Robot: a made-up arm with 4 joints.
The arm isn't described. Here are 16 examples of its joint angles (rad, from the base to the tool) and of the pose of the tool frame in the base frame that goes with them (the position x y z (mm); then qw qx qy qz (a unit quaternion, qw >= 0)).
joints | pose
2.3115 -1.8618 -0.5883 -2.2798 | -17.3 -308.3 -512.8 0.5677 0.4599 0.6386 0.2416
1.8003 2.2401 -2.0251 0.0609 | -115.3 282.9 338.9 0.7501 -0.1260 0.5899 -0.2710
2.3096 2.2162 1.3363 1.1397 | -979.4 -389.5 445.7 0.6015 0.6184 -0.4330 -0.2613
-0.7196 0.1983 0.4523 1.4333 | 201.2 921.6 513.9 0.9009 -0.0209 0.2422 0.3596
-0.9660 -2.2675 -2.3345 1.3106 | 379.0 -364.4 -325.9 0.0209 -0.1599 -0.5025 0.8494
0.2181 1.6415 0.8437 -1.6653 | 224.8 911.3 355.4 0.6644 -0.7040 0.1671 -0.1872
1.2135 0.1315 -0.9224 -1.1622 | -274.6 -186.1 409.0 0.8940 0.1113 0.4339 -0.0063
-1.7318 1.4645 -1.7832 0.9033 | 34.5 -104.0 547.2 0.2183 0.5515 -0.4550 -0.6642
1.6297 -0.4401 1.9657 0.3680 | -844.2 -317.1 -440.4 0.4457 -0.5843 -0.5767 0.3568
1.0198 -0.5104 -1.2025 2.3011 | -412.2 -454.2 -78.0 0.2137 -0.3144 0.4941 -0.7819
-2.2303 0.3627 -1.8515 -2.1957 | 335.2 253.7 41.1 0.4696 -0.7877 -0.0948 0.3872
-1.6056 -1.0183 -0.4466 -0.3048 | 475.6 593.2 -50.4 0.5798 -0.1339 -0.4954 -0.6328
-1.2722 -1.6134 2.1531 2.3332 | 918.8 7.7 -576.3 0.6047 -0.1933 0.6715 -0.3822
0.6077 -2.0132 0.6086 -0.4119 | -597.5 656.9 -479.2 0.5325 0.2536 -0.7819 -0.2021
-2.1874 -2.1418 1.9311 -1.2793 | 561.9 -806.3 -217.0 0.7564 0.5733 0.2759 0.1523
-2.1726 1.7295 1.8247 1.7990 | 771.6 -516.0 621.3 0.5019 0.6330 0.2819 0.5177
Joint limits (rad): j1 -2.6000..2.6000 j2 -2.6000..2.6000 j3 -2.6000..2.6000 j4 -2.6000..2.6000
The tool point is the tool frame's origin. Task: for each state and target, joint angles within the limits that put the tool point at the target. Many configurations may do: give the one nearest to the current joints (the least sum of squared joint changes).
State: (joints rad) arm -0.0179 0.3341 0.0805 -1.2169
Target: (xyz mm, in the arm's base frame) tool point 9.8 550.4 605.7
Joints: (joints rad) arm -0.2016 0.3982 -0.0275 -1.2404
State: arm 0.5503 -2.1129 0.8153 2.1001
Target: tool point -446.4 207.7 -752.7
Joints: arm 0.9163 -2.0844 -0.1322 2.3185
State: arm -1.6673 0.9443 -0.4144 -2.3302
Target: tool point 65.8 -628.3 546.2
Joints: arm -2.2761 1.3807 0.0160 -2.4506
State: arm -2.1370 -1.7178 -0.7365 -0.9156
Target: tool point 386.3 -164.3 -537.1
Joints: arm -2.4767 -2.0980 -0.5247 -0.8566
